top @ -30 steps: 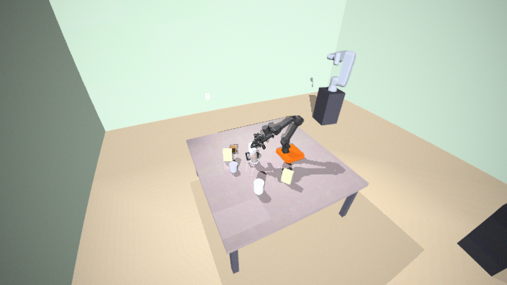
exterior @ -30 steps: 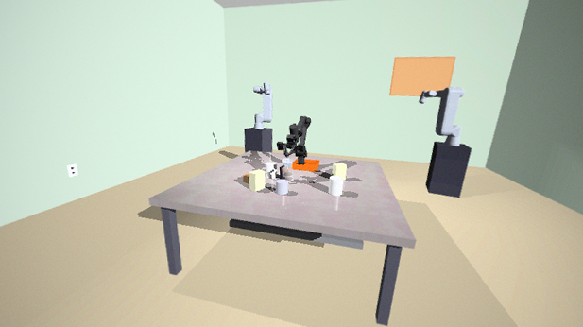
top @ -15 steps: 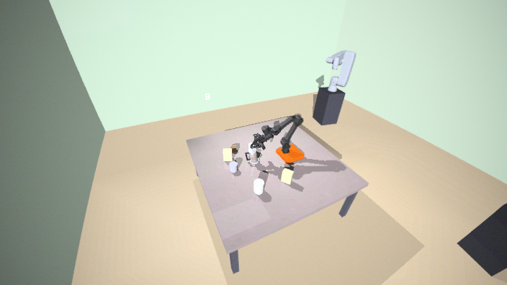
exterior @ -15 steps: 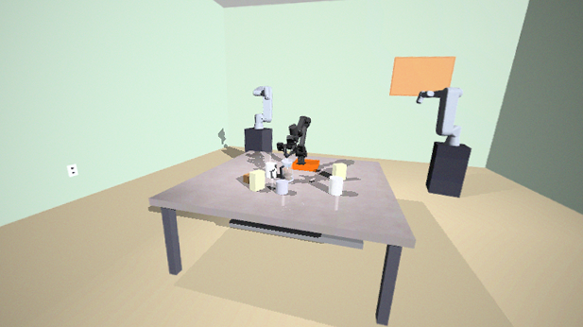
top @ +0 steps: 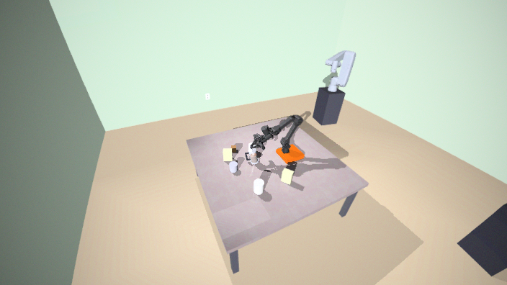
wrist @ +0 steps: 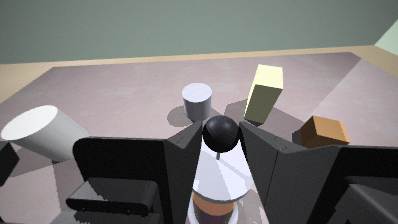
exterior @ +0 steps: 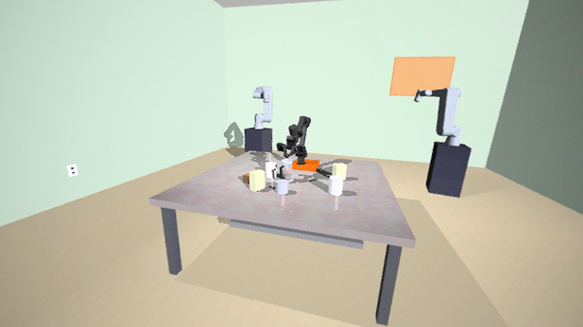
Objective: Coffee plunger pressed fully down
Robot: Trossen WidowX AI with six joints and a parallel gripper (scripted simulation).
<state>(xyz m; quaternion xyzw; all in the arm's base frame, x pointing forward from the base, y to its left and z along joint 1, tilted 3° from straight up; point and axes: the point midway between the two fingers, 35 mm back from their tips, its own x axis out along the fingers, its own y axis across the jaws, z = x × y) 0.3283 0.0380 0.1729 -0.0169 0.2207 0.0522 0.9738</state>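
My gripper tip is 90 mm above the coffee press, 10 mm to the left of it and 10 mm past it. Also, from my gripper tip: small orange block (210 mm to the right, 160 mm below, 120 mm ahead); then grey cylinder (170 mm ahead, 140 mm below, 60 mm to the left).
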